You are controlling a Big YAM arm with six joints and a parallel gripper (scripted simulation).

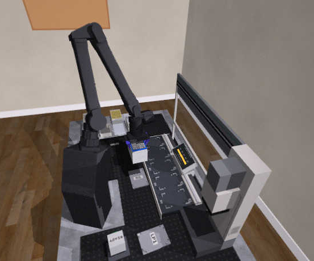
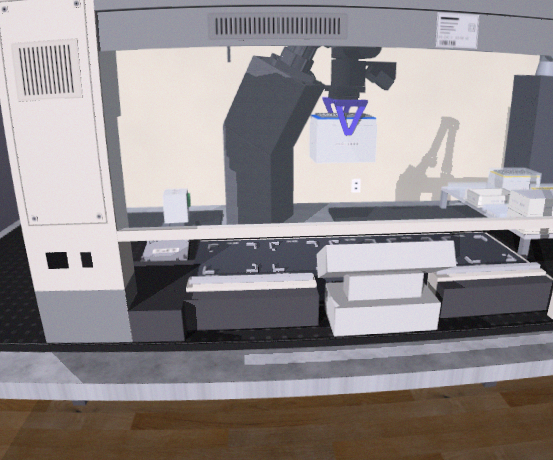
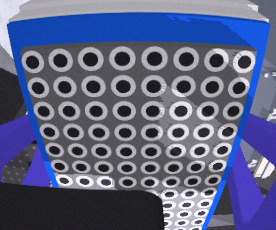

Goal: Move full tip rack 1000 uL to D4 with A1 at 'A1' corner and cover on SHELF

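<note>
My hand is 280 mm above the regrip nest RG. Also, from my hand: shelf label 370 mm to the left, 280 mm below, 100 mm behind; then ready block 360 mm to the right, 200 mm below, 200 mm behind; then tip rack 10 mm to the right, 10 mm ahead.
</note>
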